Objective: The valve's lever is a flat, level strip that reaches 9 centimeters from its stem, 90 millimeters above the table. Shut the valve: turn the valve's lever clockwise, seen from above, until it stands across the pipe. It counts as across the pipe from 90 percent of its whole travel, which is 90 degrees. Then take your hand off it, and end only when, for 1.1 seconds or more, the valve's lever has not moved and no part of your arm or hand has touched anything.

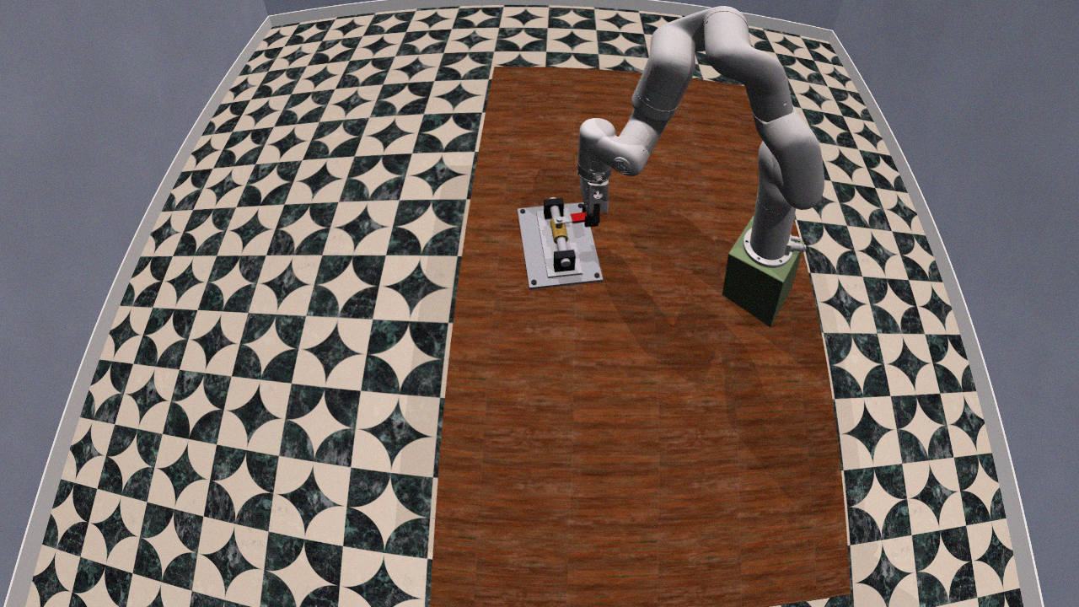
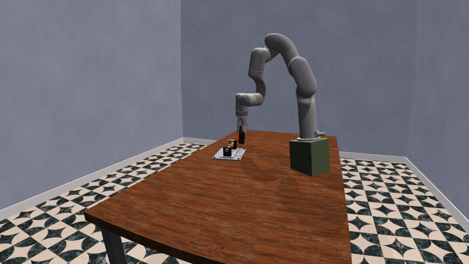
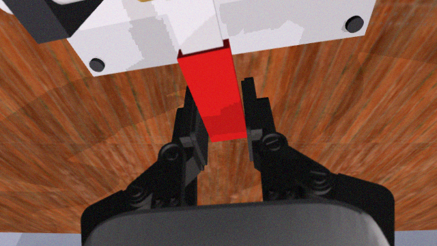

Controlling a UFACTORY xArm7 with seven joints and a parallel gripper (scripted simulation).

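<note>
My hand is 4 cm short of the red lever and 2 cm to the right of it.
</note>
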